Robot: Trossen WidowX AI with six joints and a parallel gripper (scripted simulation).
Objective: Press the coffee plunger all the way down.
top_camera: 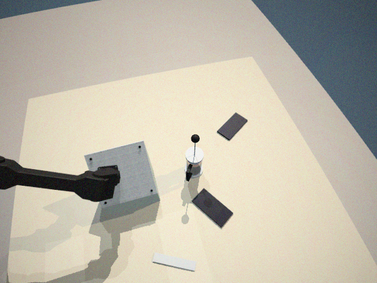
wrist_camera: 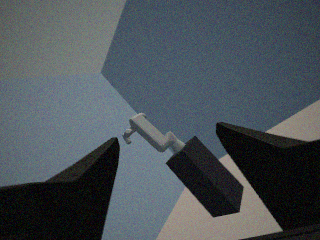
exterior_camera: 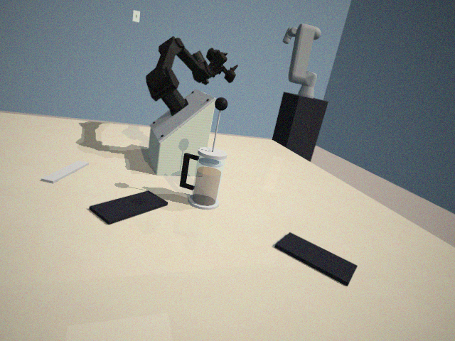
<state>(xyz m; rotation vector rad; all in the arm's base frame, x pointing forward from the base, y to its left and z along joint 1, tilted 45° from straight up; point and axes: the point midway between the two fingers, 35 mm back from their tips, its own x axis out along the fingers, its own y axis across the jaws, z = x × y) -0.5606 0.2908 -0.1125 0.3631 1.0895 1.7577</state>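
Right now the glass coffee press is 86 cm ahead of my gripper tip, 28 cm to the right of it and 26 cm below it. Round my gripper tip: white strip: 73 cm ahead, 60 cm to the right, 37 cm below.
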